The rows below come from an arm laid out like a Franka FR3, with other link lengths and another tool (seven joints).
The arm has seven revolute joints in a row. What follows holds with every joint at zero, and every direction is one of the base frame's. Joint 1 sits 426.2 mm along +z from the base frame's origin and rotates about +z. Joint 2 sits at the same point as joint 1 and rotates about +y. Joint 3 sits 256 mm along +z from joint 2 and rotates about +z. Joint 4 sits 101.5 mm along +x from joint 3 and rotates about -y. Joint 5 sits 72.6 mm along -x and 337.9 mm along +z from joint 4 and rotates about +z. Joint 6 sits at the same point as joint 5 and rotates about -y. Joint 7 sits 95 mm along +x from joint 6 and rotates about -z. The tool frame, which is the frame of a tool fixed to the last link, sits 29 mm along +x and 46 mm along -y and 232.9 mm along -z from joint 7; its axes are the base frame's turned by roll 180, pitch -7.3 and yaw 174.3 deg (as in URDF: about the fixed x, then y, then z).
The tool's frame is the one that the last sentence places.
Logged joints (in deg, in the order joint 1, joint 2, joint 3, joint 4, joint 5, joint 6, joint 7), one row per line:
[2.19, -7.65, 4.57, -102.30, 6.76, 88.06, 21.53]
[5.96, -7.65, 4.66, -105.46, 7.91, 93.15, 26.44]
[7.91, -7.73, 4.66, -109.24, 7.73, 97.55, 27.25]
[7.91, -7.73, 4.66, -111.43, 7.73, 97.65, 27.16]
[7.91, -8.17, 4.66, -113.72, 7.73, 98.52, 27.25]
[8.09, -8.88, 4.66, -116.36, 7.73, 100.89, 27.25]
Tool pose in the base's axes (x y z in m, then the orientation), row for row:
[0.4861, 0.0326, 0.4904, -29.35, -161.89, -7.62]
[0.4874, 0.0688, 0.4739, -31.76, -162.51, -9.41]
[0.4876, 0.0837, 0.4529, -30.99, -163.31, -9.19]
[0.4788, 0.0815, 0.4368, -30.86, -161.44, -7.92]
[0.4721, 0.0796, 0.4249, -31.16, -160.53, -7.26]
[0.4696, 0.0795, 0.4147, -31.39, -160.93, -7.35]
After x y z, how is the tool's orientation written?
As a rotation vector, in degrees.
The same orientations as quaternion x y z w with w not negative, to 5 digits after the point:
[-0.17661, -0.97416, -0.04585, 0.13307]
[-0.19004, -0.97239, -0.05631, 0.12315]
[-0.18486, -0.97415, -0.05482, 0.11773]
[-0.18584, -0.97218, -0.04769, 0.13439]
[-0.18844, -0.97079, -0.04390, 0.14187]
[-0.18942, -0.97113, -0.04435, 0.13807]

